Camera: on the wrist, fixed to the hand. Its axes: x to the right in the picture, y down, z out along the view.
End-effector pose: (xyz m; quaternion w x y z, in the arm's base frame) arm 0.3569 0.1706 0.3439 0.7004 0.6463 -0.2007 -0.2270
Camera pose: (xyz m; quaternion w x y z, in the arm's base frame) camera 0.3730 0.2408 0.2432 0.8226 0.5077 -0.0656 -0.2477
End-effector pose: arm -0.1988 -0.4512 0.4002 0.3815 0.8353 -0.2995 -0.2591
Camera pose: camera -0.1385 -0.3464 0.3732 0.5578 0.7659 -0.1699 -0.2710
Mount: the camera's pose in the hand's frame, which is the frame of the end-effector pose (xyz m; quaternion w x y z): -0.0262 -0.0951 -0.0749 0.9736 -0.2109 0.0743 -0.0463
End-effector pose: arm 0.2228 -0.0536 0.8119 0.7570 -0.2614 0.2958 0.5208
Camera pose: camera 0.2919 -0.1534 0.7875 0.6840 -0.4665 0.2223 0.5149
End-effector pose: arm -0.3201 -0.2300 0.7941 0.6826 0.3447 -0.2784 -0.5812
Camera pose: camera -0.3233 -0.2014 0.6736 0.7310 0.2477 -0.0818 -0.6305
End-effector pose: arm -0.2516 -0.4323 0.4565 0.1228 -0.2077 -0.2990 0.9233
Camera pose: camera -0.1845 -0.3287 0.4669 0.1407 -0.2829 -0.4863 0.8147
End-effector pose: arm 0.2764 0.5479 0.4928 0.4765 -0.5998 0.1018 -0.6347
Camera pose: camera 0.1617 0.5838 0.5226 0.3005 -0.6420 0.2406 -0.6631
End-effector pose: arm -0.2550 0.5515 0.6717 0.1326 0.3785 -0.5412 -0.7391
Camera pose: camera -0.1643 0.5510 0.5874 0.2149 0.4205 -0.3437 -0.8117
